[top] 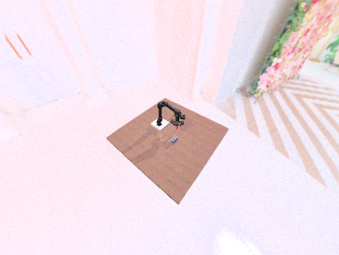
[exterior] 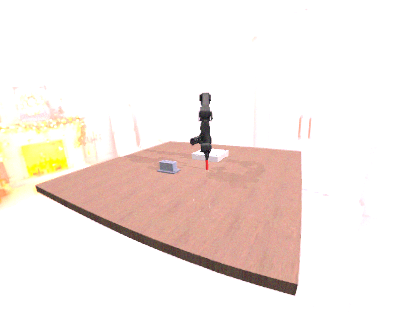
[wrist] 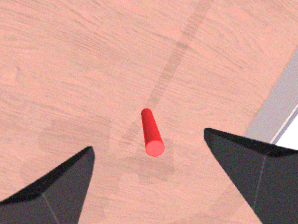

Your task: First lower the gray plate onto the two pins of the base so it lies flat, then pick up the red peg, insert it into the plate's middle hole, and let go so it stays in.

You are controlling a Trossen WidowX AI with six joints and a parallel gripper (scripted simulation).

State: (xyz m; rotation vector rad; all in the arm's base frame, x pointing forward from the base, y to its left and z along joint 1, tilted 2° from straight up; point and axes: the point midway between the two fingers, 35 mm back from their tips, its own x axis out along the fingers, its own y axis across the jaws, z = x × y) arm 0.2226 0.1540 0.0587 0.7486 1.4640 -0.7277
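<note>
My gripper tip is now 30 mm above the red peg. From my gripper tip the other things lie so: gray base: 130 mm ahead, 180 mm to the right, 60 mm below; gray plate: 130 mm ahead, 180 mm to the right, 30 mm below.
</note>
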